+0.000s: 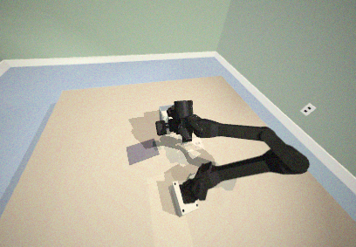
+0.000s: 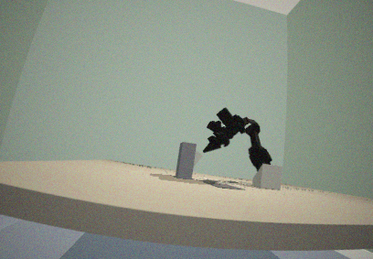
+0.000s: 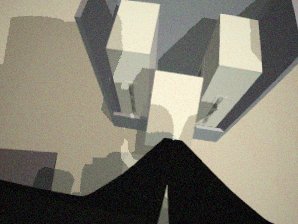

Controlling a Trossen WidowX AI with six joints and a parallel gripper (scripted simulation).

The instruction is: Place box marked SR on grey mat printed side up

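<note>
Right now my gripper tip is 5 cm short of the white box marked SR, 1 cm to the right of it and 6 cm above it. The rest, counted from my gripper tip: grey mat 5 cm behind, 17 cm to the left, 12 cm below; then white card 8 cm behind, 10 cm to the right, 12 cm below.
</note>
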